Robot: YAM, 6 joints.
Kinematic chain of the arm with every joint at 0, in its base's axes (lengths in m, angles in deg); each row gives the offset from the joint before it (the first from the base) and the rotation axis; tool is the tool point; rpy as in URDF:
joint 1: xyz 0 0 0.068 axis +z
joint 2: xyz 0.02 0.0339 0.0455 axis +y
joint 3: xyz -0.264 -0.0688 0 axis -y
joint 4: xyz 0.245 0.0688 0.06 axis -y
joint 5: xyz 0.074 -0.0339 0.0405 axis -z
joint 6: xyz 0.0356 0 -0.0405 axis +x
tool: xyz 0 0 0 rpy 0 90 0
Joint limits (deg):
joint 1: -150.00..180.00
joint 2: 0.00..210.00
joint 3: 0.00..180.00
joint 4: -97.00..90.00
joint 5: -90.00..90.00
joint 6: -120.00..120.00
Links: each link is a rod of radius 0.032 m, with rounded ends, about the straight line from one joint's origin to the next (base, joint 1, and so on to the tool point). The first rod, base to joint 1, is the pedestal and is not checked.
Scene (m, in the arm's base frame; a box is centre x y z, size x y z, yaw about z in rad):
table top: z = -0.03
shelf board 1: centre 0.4 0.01 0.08 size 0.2 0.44 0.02 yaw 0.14
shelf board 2: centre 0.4 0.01 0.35 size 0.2 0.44 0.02 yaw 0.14
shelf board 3: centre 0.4 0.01 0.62 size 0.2 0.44 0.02 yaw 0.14
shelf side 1: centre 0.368 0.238 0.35 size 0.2 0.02 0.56 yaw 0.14
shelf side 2: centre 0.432 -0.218 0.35 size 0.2 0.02 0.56 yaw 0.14
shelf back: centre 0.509 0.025 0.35 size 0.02 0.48 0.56 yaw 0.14
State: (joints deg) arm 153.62 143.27 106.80 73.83 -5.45 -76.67
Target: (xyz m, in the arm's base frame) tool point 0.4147 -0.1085 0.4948
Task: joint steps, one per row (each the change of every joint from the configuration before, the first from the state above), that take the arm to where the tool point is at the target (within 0.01 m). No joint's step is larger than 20 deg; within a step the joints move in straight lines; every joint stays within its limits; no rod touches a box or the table.
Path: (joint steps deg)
1: -1.11 -17.82 -4.45 2.31 -0.60 0.00
2: -1.12 -17.83 -4.45 2.31 -0.60 0.00
3: -1.11 -17.82 -4.45 2.31 -0.60 0.00
4: -1.11 -17.83 -4.45 2.31 -0.60 0.00
5: -1.12 -17.82 -4.45 2.31 -0.60 0.00
6: -1.11 -17.83 -4.45 2.31 -0.60 0.00
7: -1.12 -17.82 -4.45 2.31 -0.60 0.00
8: 3.97 5.17 16.32 -3.98 1.16 0.00
9: 3.97 5.18 16.32 -3.98 1.16 0.00
10: 3.96 5.17 16.32 -3.99 1.17 0.00
11: 3.97 5.17 16.32 -3.98 1.16 0.00
12: 3.97 5.18 16.33 -3.98 1.16 0.00

